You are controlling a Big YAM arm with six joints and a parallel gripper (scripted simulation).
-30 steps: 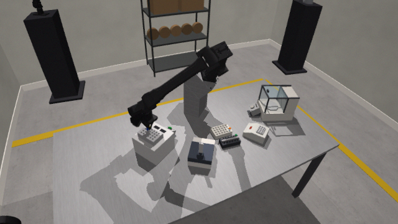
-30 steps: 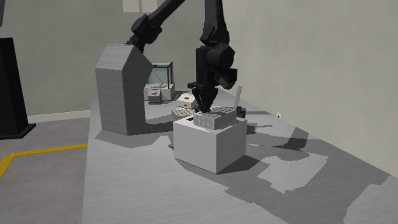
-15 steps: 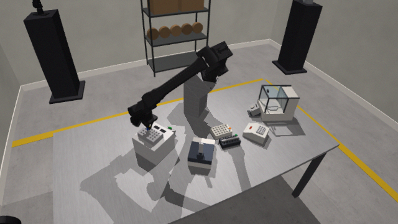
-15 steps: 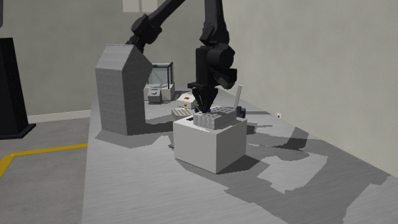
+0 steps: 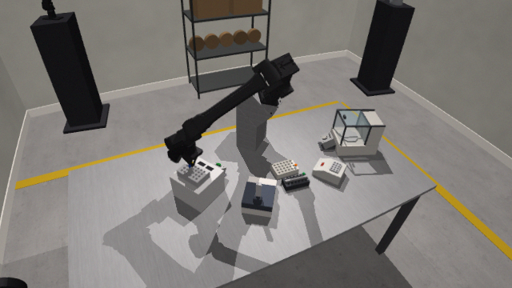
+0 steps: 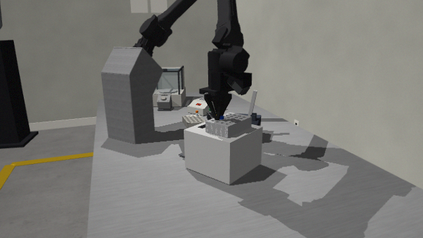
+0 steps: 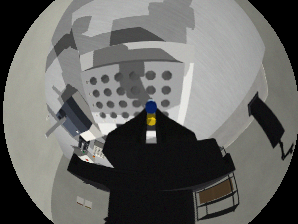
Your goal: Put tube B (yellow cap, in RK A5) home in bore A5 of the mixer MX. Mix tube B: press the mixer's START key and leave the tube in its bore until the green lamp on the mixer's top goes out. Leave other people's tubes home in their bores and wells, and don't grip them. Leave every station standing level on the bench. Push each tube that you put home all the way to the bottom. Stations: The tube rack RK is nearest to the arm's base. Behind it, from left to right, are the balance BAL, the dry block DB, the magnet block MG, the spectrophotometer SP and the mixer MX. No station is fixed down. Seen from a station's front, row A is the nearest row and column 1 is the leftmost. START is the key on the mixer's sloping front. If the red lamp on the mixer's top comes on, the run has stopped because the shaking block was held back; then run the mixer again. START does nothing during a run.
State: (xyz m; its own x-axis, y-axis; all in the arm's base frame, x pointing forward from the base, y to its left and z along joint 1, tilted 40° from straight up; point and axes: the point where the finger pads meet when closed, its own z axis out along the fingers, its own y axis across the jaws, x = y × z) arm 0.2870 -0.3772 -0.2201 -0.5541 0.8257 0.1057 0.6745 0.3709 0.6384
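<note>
Right now my hand is 30 mm short of the grey shaking block and 30 mm above it. Round my hand: black magnet block: 500 mm to the left, 160 mm below, 90 mm ahead; then green start key: 140 mm to the left, 110 mm below, 80 mm behind; then tube rack RK: 480 mm to the left, 160 mm below, 20 mm behind.
</note>
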